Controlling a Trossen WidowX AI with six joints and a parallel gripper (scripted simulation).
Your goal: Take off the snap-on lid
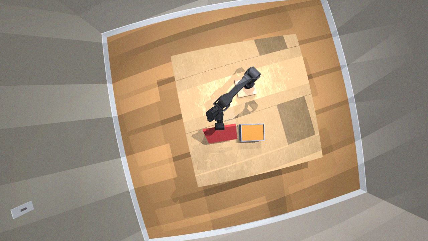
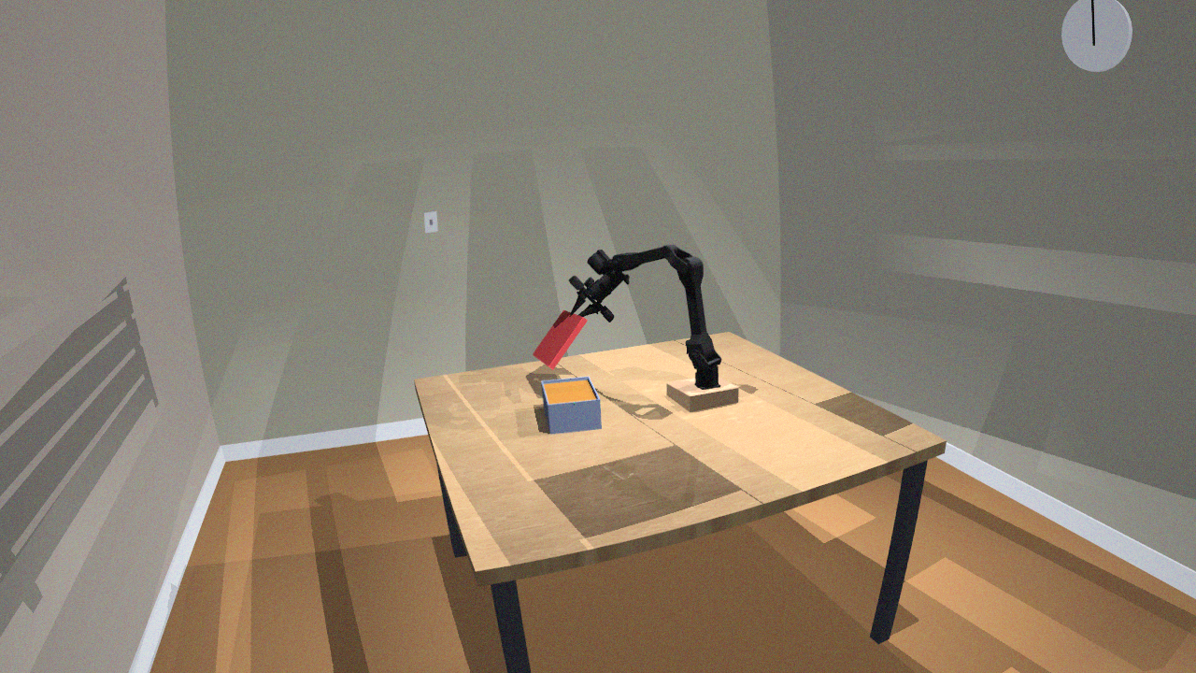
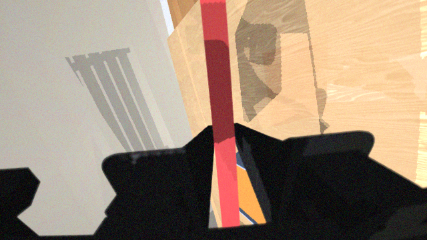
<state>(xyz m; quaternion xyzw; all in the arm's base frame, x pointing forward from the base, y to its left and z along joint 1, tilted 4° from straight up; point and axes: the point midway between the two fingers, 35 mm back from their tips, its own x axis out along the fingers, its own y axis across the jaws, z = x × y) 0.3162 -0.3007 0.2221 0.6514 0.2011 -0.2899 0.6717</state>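
Now: gripper tip 6 cm short of the red lid, 1 cm to the right of it and 6 cm above it. Round my gripper tip: blue storage box (9 cm ahead, 29 cm to the left, 19 cm below).
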